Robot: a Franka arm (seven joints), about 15 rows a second.
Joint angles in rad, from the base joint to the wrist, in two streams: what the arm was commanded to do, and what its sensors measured. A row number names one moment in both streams.
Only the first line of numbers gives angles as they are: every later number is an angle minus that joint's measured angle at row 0.
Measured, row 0:
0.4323, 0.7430, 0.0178, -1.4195, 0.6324, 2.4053, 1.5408
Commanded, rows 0 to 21:
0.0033, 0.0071, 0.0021, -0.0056, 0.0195, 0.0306, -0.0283
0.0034, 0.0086, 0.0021, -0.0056, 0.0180, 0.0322, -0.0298
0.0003, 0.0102, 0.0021, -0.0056, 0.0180, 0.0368, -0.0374
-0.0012, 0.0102, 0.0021, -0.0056, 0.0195, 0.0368, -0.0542
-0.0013, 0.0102, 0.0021, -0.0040, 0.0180, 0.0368, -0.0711
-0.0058, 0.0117, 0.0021, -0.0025, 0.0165, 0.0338, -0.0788
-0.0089, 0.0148, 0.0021, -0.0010, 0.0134, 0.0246, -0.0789
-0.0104, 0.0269, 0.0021, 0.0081, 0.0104, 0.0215, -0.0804
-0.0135, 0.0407, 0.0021, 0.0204, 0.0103, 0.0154, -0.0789
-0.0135, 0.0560, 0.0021, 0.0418, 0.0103, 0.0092, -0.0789
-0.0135, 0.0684, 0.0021, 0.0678, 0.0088, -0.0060, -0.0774
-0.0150, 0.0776, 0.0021, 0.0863, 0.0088, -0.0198, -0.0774
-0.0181, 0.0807, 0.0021, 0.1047, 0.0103, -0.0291, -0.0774
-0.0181, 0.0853, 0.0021, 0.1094, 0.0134, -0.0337, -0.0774
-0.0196, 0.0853, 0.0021, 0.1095, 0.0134, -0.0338, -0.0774
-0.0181, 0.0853, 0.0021, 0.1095, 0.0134, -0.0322, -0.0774
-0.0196, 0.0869, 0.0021, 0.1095, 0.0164, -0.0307, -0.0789
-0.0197, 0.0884, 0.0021, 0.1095, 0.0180, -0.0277, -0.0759
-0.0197, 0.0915, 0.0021, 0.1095, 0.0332, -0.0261, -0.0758
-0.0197, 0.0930, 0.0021, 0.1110, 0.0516, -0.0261, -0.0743
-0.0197, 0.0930, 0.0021, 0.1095, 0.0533, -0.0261, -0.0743
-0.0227, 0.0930, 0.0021, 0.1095, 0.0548, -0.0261, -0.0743
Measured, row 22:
-0.0098, 0.0698, -0.0032, 0.0755, 0.0268, -0.0126, -0.0522
